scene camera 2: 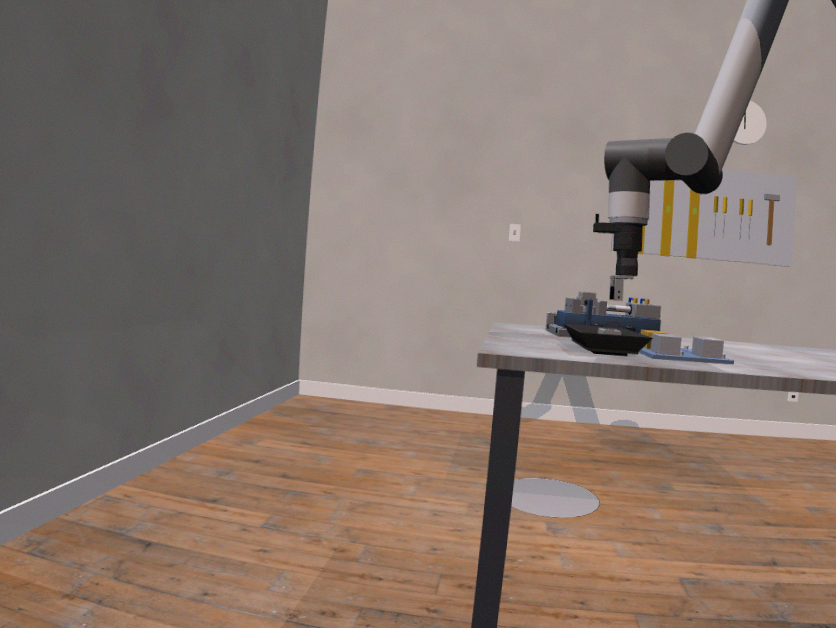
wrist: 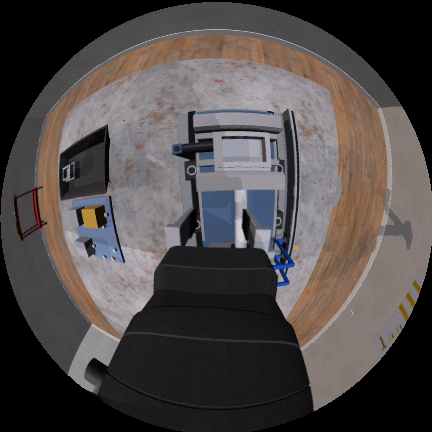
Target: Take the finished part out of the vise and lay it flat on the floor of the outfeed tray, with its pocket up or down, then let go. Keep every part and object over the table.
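Frame: origin at the arm's base, x ahead, y left, z up, level; metres.
Where they show: gripper, between the fingertips: [scene camera 2: 615, 300] [wrist: 218, 217].
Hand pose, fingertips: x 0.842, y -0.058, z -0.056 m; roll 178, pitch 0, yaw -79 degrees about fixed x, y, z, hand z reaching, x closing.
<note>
Each offset is from my fingertips to the top centre of the thing. "pt": to the spot under its first point.
The finished part {dx +0.077, dy -0.008, dz +0.014 m} [scene camera 2: 586, 296] [wrist: 242, 150] is a light grey block that sits in the vise with its rectangular pocket up. The vise {dx +0.017, dy -0.028, dz -0.002 m} [scene camera 2: 608, 319] [wrist: 240, 181] has a blue bed and grey jaws on either side of the part. My gripper [scene camera 2: 616, 297] [wrist: 218, 217] is open and empty. It hangs above the vise bed, over the pale spindle side, short of the part. The outfeed tray [scene camera 2: 598, 343] [wrist: 107, 160] is black with sloped walls, left of the vise in the wrist view. A pale square outline shows on its floor.
A black rod {dx +0.072, dy +0.039, dz -0.005 m} [wrist: 195, 148] with a blue end reaches the part's left side. Blue hoses {pt dx -0.045, dy -0.096, dz +0.009 m} [wrist: 283, 266] stand at the vise's lower right. A blue fixture plate {dx -0.135, dy +0.314, dz -0.093 m} [scene camera 2: 689, 357] [wrist: 106, 237] carries a yellow block {dx -0.082, dy +0.279, dz -0.057 m} [wrist: 93, 217] and grey blocks, near the tray.
</note>
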